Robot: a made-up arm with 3 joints. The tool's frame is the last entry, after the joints.
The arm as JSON. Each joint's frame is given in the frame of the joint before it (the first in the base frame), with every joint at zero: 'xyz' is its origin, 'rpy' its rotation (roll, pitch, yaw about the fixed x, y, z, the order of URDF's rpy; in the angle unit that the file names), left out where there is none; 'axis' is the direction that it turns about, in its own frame. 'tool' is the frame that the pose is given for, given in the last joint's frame.
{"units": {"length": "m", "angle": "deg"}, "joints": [
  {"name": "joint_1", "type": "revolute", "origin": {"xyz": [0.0, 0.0, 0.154], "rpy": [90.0, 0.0, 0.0]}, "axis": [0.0, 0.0, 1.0]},
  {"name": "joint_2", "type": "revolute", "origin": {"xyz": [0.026, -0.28, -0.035], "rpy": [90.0, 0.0, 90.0]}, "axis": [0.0, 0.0, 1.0]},
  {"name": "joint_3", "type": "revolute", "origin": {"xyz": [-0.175, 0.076, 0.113], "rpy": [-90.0, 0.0, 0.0]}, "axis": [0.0, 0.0, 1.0]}
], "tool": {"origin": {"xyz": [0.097, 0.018, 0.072], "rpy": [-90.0, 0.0, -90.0]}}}
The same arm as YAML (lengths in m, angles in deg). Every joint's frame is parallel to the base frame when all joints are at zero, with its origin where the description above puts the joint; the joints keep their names.
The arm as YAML. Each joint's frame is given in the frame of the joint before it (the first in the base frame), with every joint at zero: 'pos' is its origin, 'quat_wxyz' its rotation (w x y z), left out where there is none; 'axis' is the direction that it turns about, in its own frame. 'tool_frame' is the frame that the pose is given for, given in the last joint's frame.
length_unit: m
angle_unit: deg
joints:
  - joint: joint_1
    pos: [0.0, 0.0, 0.154]
    axis: "-y"
  - joint: joint_2
    pos: [0.026, 0.035, -0.28]
    axis: "+x"
  - joint: joint_3
    pos: [0.113, -0.076, -0.175]
    axis: "-y"
tool_frame:
  pos: [-0.018, -0.072, 0.097]

